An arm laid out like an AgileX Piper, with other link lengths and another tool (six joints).
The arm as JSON. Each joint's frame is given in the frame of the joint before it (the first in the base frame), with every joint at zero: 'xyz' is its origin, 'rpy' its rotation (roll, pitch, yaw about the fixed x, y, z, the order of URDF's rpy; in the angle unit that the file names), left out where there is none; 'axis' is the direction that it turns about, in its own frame. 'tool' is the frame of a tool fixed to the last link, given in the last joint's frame.
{
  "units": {
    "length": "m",
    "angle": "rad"
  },
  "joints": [
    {
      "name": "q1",
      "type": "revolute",
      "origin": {
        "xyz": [
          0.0,
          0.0,
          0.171
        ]
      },
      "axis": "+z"
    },
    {
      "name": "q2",
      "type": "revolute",
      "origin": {
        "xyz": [
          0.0,
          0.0,
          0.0
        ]
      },
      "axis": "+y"
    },
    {
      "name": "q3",
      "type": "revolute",
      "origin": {
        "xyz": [
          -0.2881,
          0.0,
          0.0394
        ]
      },
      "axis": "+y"
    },
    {
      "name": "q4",
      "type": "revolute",
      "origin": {
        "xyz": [
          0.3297,
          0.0,
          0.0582
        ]
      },
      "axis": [
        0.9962,
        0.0,
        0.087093
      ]
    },
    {
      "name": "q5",
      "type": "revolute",
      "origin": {
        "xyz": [
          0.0,
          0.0,
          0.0
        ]
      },
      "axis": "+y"
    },
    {
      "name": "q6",
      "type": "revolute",
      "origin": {
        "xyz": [
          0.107,
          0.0,
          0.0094
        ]
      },
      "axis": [
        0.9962,
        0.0,
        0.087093
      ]
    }
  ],
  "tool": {
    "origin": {
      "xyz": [
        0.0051,
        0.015,
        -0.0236
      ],
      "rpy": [
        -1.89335,
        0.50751,
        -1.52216
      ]
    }
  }
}
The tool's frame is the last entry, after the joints.
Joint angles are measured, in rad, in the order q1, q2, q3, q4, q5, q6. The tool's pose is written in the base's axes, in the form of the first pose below.
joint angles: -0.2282 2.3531 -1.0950 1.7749 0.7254 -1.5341
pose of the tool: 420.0 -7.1 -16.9 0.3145 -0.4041 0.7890 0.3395
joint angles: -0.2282 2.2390 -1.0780 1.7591 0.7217 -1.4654
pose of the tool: 432.3 -9.4 28.0 0.3427 -0.4002 0.7847 0.3266
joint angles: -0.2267 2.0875 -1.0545 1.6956 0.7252 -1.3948
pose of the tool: 437.5 -9.2 86.0 0.3685 -0.4220 0.7693 0.3069
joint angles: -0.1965 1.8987 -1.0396 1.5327 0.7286 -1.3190
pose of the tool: 431.9 3.7 155.1 0.3718 -0.4971 0.7362 0.2697
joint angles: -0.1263 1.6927 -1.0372 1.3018 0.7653 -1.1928
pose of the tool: 410.4 33.7 228.5 0.3538 -0.5913 0.6853 0.2356
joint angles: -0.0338 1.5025 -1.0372 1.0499 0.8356 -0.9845
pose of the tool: 372.1 67.7 289.6 0.3138 -0.6580 0.6470 0.2236
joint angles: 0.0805 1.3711 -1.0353 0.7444 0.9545 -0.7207
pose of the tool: 325.2 95.1 318.7 0.2176 -0.7051 0.6353 0.2280
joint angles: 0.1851 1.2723 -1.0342 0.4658 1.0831 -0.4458
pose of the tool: 284.3 106.7 336.3 0.1169 -0.7104 0.6596 0.2159
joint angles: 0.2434 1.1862 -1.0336 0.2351 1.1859 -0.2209
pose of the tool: 256.4 100.0 352.3 0.0515 -0.6845 0.7064 0.1728
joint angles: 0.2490 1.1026 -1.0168 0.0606 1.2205 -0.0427
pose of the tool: 240.7 82.6 364.5 0.0394 -0.6343 0.7631 0.1172
